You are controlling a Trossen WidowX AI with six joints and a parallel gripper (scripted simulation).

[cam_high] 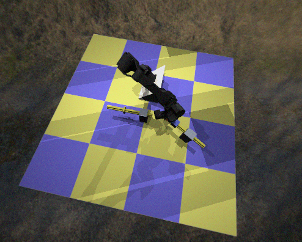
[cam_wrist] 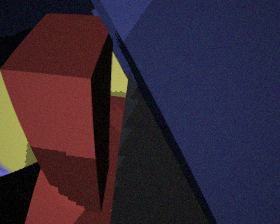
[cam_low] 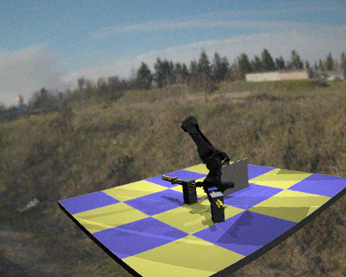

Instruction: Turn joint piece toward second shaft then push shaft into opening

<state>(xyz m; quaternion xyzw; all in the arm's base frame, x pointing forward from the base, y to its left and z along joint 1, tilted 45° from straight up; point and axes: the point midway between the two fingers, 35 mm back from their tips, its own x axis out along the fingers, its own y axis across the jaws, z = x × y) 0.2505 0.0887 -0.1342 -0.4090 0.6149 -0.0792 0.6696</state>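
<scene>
Now: gripper tip 5 cm below the red joint piece.
</scene>
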